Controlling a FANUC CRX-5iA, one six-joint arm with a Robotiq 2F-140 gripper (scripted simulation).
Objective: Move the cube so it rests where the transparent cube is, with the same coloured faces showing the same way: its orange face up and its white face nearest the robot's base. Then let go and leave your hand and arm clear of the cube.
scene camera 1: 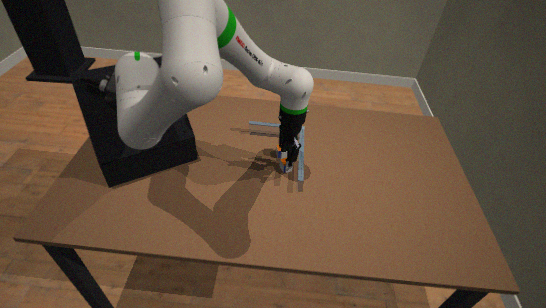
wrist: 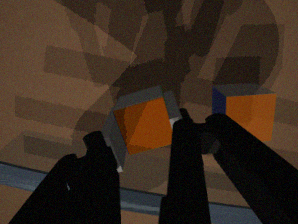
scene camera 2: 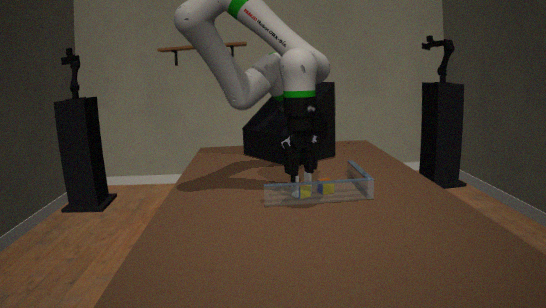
Path:
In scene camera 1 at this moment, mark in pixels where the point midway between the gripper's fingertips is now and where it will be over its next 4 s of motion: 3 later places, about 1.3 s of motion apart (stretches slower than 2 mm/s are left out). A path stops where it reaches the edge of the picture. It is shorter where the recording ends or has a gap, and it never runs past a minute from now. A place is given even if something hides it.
My gripper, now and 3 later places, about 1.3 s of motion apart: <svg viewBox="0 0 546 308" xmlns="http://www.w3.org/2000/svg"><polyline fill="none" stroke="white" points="285,167 287,154 282,144 281,152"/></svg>

